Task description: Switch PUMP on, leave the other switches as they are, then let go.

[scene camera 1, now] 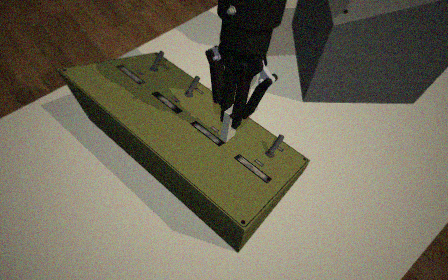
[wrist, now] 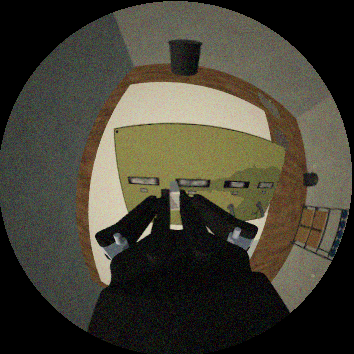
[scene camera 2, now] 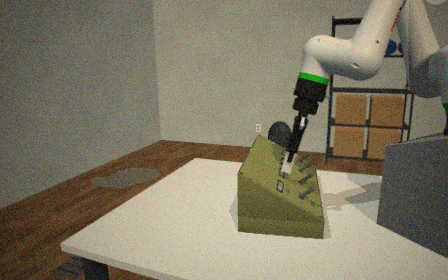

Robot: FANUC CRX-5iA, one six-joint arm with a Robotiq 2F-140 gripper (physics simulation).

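Places are measured from the arm's base along level axes (x right, y ahead, z up), in metres.
Where they show: gripper, fingertip midpoint: [scene camera 1: 227, 136] [wrist: 172, 187] [scene camera 2: 285, 171].
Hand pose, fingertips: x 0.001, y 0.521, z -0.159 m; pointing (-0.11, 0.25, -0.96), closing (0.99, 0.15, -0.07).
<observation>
Each offset is from my fingertips to the top centre of the thing. Level surfaces: height alone.
The olive sloped switch panel [scene camera 1: 165, 150] [scene camera 2: 277, 210] [wrist: 195, 150] stands on the white table. My gripper [scene camera 1: 227, 127] [scene camera 2: 286, 167] [wrist: 172, 187] is shut and empty, its tips low over the panel beside the PUMP label {dy +0.016, dx +0.043, dz -0.015 m} [scene camera 1: 207, 133] [wrist: 193, 183], on the VALVE side; contact is unclear. The PUMP lever {dy -0.065, dx +0.050, dz -0.016 m} [scene camera 2: 306, 178] seems to lean away from its label like its neighbours; scene camera 1 and the wrist view hide it behind the fingers. The VALVE lever {dy -0.076, dx -0.070, dz -0.016 m} [scene camera 1: 275, 145] [scene camera 2: 306, 193], FAN lever {dy -0.055, dx +0.170, dz -0.016 m} [scene camera 1: 192, 86] [wrist: 231, 209] and DRIVE lever {dy -0.044, dx +0.289, dz -0.016 m} [scene camera 1: 157, 60] [wrist: 260, 208] lean away from their labels.
A large grey block [scene camera 1: 370, 65] [scene camera 2: 415, 185] stands near the lever side of the panel. The white table {dz -0.148 m} [scene camera 1: 350, 200] [scene camera 2: 150, 215] carries the panel. A dark bin [wrist: 185, 57] and a shelf rack [scene camera 2: 370, 91] with boxes are farther off.
</observation>
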